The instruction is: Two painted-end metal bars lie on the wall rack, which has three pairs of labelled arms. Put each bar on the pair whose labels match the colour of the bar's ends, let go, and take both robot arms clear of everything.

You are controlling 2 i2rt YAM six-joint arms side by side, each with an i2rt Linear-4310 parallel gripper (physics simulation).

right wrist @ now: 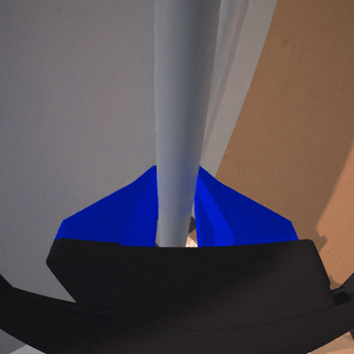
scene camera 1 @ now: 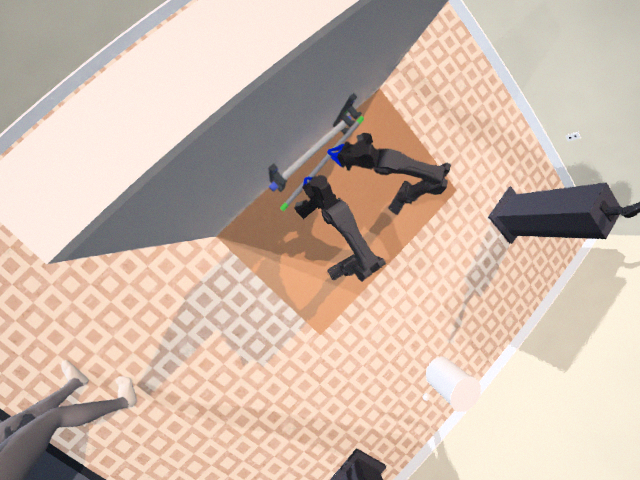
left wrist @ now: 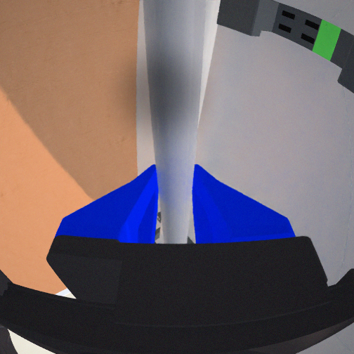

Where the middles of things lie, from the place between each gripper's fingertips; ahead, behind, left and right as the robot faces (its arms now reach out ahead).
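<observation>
There's the green-ended bar [right wrist: 184, 45], and it's 10 mm above my left hand and 100 mm to the right of it.
As for my right hand, it's 5 cm to the right of the bar, 1 cm past it and 1 cm below it.
</observation>
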